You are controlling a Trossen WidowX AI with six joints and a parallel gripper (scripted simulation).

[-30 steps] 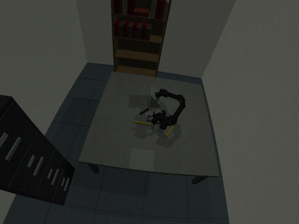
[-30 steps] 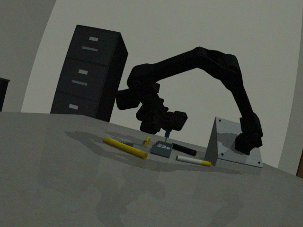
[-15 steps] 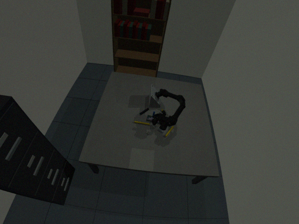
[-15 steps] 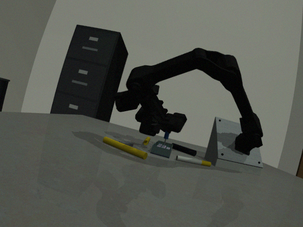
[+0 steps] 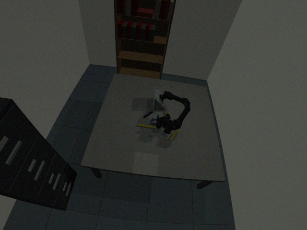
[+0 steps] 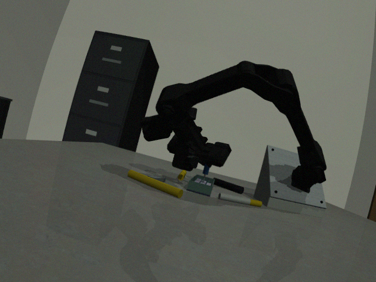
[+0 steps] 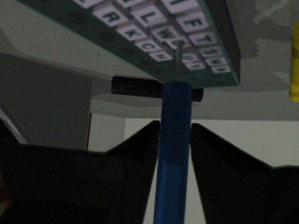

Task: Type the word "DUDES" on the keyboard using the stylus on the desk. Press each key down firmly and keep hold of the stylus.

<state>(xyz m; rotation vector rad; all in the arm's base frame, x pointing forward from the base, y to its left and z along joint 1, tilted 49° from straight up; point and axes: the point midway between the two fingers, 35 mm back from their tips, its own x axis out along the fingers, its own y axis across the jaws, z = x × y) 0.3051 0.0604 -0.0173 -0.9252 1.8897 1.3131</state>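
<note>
Right now the long yellow cylinder is 200 mm to the left of my gripper tip, 110 mm ahead of it and 60 mm below it. From my gripper tip the other things lie so: blue stylus 10 mm below; black cylinder 100 mm to the right, 80 mm behind, 60 mm below; stylus tip 50 mm below.
</note>
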